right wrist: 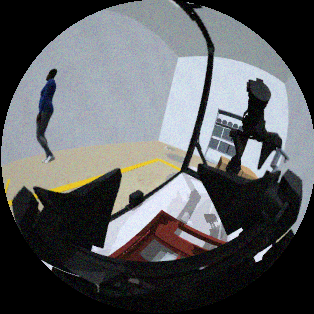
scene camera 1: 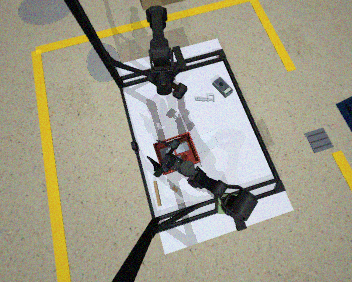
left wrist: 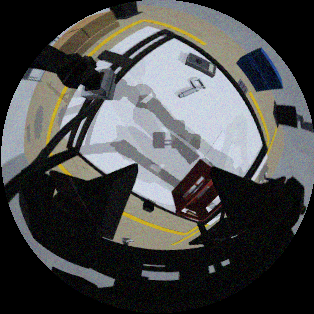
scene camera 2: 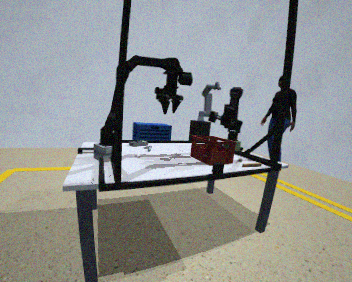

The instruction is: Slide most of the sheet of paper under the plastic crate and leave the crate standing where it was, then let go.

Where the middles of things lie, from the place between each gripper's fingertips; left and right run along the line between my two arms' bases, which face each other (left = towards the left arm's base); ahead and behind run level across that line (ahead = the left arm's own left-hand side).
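My right hand is 11 cm short of the red plastic crate [scene camera 2: 211, 152], 5 cm to the left of it and 17 cm above it. Going by its middle, the crate is nearer to my right hand than to my left hand.
Counted from my left hand, the crate is 190 mm below and 80 mm behind, and it is also 260 mm to the right.
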